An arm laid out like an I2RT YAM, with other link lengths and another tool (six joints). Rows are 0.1 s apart.
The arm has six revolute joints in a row. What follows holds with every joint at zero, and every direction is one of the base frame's.
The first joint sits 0.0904 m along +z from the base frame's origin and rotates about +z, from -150 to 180 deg.
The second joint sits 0.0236 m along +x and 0.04 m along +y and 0.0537 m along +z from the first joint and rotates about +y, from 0 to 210 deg.
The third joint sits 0.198 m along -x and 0.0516 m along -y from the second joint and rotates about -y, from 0 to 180 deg.
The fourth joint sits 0.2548 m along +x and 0.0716 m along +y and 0.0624 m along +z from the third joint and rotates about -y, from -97 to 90 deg.
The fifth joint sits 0.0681 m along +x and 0.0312 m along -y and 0.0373 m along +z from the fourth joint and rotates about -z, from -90 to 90 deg.
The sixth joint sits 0.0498 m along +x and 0.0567 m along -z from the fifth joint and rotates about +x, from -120 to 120 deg.
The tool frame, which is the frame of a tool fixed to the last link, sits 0.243 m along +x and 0.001 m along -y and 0.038 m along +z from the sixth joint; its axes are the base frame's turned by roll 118.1, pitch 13.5 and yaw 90 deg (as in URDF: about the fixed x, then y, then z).
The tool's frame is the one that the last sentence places.
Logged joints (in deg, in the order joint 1, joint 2, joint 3, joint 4, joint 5, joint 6), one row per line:
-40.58, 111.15, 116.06, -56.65, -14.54, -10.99
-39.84, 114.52, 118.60, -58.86, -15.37, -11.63
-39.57, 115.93, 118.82, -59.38, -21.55, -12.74
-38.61, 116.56, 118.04, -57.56, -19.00, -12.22
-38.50, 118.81, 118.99, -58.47, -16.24, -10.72
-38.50, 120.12, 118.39, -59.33, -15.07, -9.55
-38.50, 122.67, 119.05, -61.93, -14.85, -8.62
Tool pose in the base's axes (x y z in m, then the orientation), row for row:
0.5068, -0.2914, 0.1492, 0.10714, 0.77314, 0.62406, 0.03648
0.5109, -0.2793, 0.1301, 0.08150, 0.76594, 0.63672, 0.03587
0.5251, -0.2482, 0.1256, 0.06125, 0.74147, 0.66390, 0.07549
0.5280, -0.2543, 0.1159, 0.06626, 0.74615, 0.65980, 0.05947
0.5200, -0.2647, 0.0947, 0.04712, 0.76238, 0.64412, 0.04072
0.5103, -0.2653, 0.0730, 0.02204, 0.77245, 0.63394, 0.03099
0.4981, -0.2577, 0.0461, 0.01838, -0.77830, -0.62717, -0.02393
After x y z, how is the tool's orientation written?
As a quaternion, w x y z.
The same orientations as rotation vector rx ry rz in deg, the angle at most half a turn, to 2 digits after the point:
130.41, 105.26, 6.15
131.14, 109.02, 6.14
128.50, 115.06, 13.08
128.92, 114.00, 10.28
133.26, 112.59, 7.12
137.12, 112.54, 5.50
-138.48, -111.59, -4.26

